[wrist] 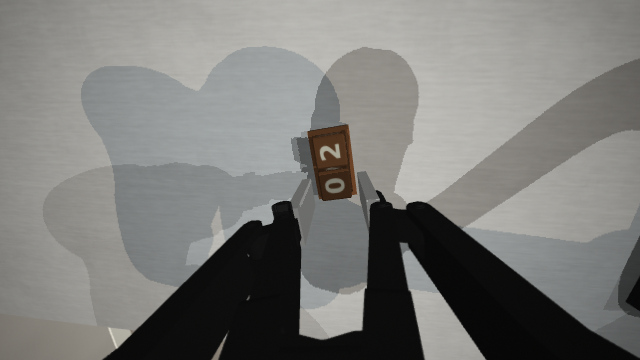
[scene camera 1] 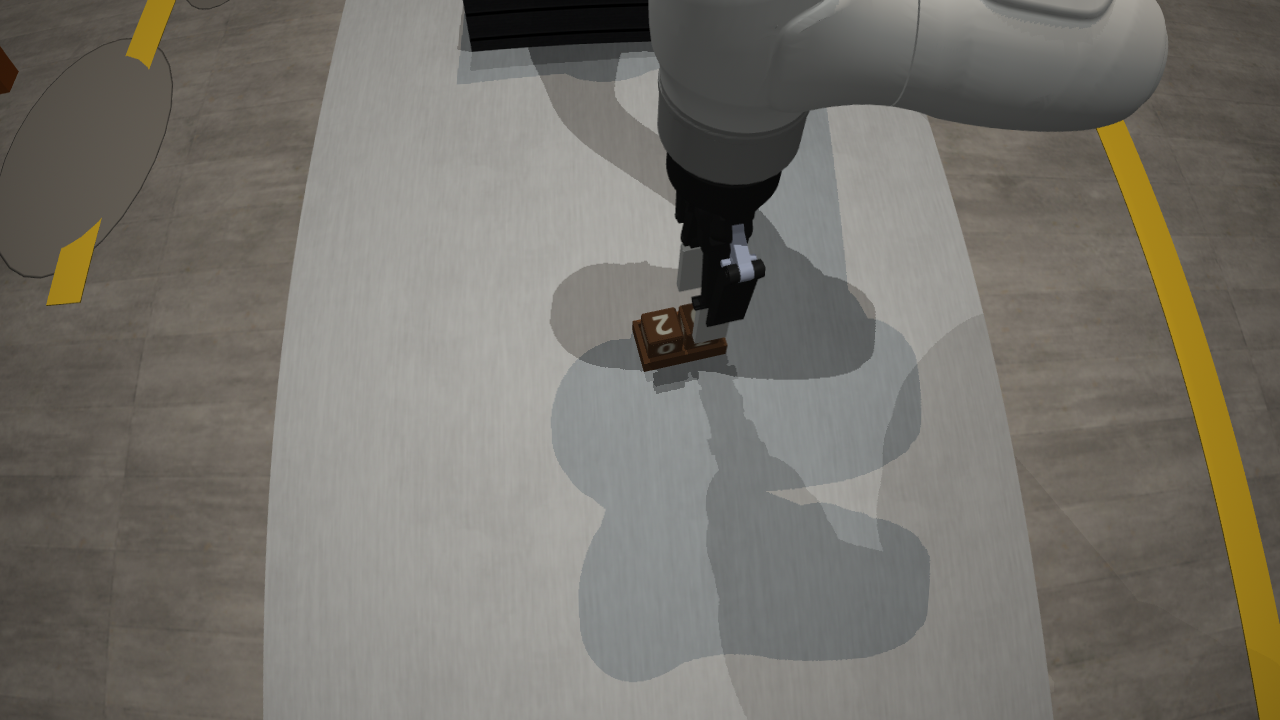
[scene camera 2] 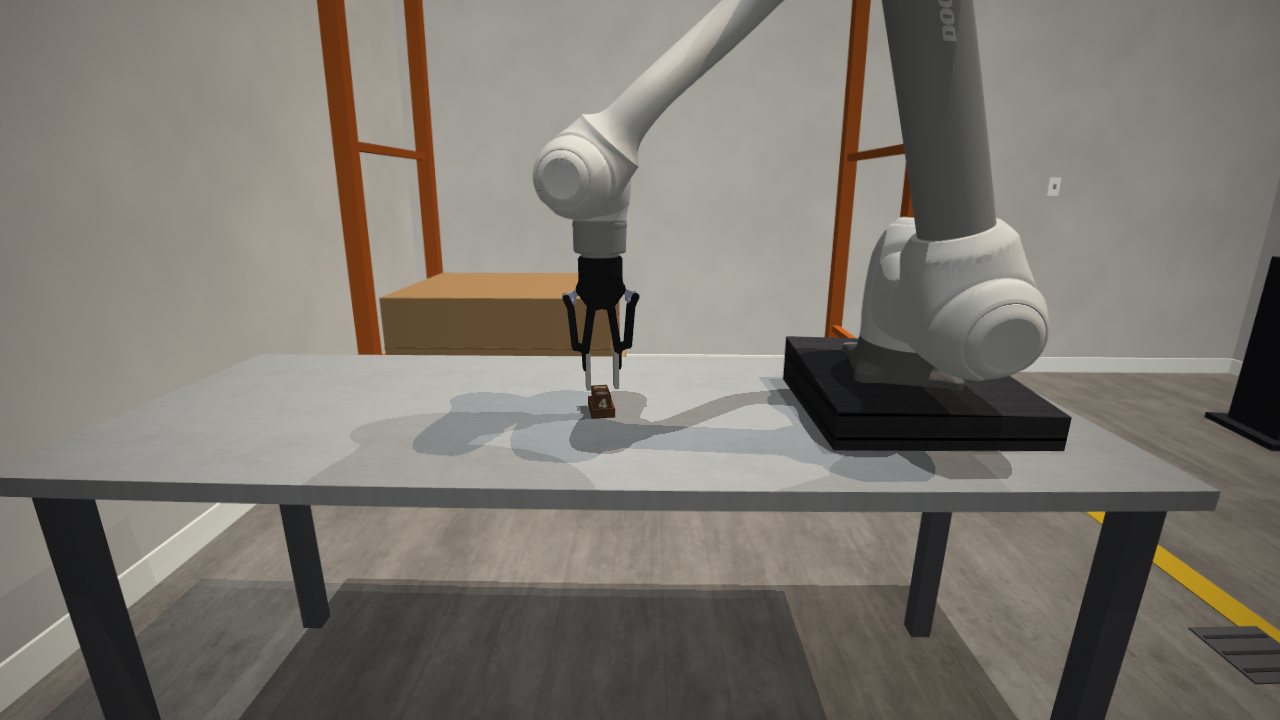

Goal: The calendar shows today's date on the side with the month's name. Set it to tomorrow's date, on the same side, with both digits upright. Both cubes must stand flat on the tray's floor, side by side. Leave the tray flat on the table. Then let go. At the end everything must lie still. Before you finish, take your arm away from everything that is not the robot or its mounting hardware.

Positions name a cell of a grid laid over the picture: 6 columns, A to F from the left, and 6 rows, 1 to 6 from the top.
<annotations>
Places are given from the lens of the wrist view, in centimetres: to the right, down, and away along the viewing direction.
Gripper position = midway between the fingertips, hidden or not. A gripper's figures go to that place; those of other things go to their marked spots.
gripper (wrist: D4): 1, 1, 19
brown calendar tray (wrist: D3): 2, -5, 21
</annotations>
